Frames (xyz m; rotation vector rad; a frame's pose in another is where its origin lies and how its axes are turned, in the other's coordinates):
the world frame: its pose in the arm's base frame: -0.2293 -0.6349 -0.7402 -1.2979 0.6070 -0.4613
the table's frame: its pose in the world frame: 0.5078 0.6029 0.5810 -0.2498 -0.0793 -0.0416
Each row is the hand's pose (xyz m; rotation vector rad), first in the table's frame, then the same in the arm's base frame.
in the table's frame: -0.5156 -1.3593 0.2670 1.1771 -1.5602 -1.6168
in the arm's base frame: 0.4441 0.1287 0.0629 -0.3986 -1.8945 -0.3749
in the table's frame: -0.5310 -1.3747 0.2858 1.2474 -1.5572 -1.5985
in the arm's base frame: 0.4444 0.1530 0.0783 -0.3363 -1.8791 -0.3754
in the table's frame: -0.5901 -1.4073 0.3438 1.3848 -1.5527 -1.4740
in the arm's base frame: 0.4338 0.2346 0.1124 -0.2283 -1.7881 -0.3327
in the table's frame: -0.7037 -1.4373 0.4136 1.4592 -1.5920 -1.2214
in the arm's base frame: 0.3852 0.3570 0.1490 -0.1769 -1.6360 -0.1905
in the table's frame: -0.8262 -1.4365 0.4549 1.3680 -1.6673 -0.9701
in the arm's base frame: 0.3091 0.4610 0.1584 -0.2543 -1.5028 -0.0010
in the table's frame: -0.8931 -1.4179 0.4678 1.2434 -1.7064 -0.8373
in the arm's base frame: 0.2595 0.5098 0.1464 -0.3584 -1.4279 0.1144
